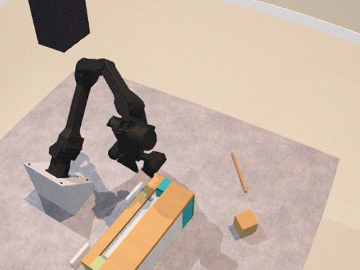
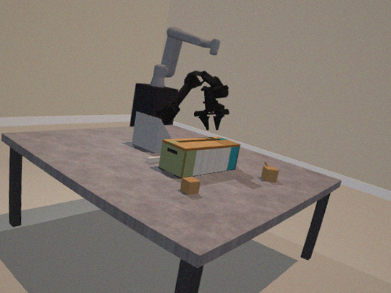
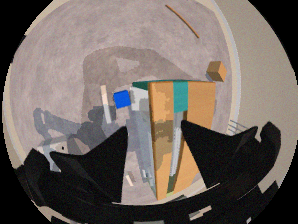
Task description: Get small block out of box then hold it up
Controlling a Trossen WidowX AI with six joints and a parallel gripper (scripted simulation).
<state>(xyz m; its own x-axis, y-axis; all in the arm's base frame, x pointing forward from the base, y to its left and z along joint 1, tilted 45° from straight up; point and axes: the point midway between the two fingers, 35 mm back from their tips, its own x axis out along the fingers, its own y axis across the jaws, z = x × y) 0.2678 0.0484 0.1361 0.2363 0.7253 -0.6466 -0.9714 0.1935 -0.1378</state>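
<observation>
The small blue block is 15 cm below my gripper tip, 2 cm behind it and 1 cm to the left of it. Round my gripper tip: thin orange stick (28 cm to the left, 21 cm ahead, 16 cm below); then orange cube (33 cm ahead, 13 cm below, 7 cm to the left); then box (15 cm to the right, 10 cm below, 4 cm ahead).
</observation>
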